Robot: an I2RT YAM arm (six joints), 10 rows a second.
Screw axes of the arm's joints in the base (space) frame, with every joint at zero. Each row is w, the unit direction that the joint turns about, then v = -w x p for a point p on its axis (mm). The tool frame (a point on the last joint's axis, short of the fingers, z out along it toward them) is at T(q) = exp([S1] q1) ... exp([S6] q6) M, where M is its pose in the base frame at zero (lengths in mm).
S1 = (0, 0, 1, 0, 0, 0)
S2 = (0, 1, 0, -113.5, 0, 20)
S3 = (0, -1, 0, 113.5, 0, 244)
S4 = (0, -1, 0, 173.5, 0, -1)
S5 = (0, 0, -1, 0, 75, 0)
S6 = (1, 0, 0, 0, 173.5, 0)
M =
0 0 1 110.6
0 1 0 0
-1 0 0 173.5
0 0 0 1
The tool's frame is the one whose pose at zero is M.
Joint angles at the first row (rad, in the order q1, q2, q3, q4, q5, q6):
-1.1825, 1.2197, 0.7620, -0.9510, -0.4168, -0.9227
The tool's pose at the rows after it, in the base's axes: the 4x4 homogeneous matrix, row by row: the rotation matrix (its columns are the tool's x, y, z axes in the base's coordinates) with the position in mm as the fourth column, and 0 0 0 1 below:
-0.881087 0.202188 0.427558 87.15; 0.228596 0.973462 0.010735 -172.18; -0.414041 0.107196 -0.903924 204.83; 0 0 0 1
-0.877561 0.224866 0.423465 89.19; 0.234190 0.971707 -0.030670 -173.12; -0.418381 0.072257 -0.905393 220.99; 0 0 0 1
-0.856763 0.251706 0.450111 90.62; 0.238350 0.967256 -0.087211 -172.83; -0.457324 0.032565 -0.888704 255.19; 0 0 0 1
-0.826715 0.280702 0.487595 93.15; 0.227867 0.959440 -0.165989 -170.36; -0.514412 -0.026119 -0.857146 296.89; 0 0 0 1
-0.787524 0.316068 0.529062 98.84; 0.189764 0.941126 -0.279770 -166.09; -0.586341 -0.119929 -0.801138 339.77; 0 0 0 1
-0.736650 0.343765 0.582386 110.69; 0.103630 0.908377 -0.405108 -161.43; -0.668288 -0.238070 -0.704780 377.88; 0 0 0 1
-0.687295 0.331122 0.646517 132.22; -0.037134 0.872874 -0.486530 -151.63; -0.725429 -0.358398 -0.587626 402.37; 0 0 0 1
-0.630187 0.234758 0.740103 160.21; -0.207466 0.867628 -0.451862 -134.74; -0.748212 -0.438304 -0.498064 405.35; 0 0 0 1
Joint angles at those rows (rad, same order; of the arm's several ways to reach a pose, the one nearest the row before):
-1.1759, 1.2124, 0.7696, -0.9586, -0.4102, -0.9123
-1.1640, 1.1888, 0.8178, -0.9868, -0.3863, -0.8789
-1.1567, 1.1507, 0.9236, -1.0580, -0.3865, -0.8380
-1.1389, 1.1182, 1.0568, -1.1169, -0.3826, -0.7846
-1.0973, 1.0936, 1.1904, -1.1184, -0.3504, -0.7129
-1.0217, 1.0805, 1.2959, -1.0416, -0.2893, -0.6424
-0.8881, 1.0704, 1.3373, -0.9092, -0.1959, -0.6035
-0.7252, 1.0611, 1.3007, -0.7678, -0.1534, -0.6188

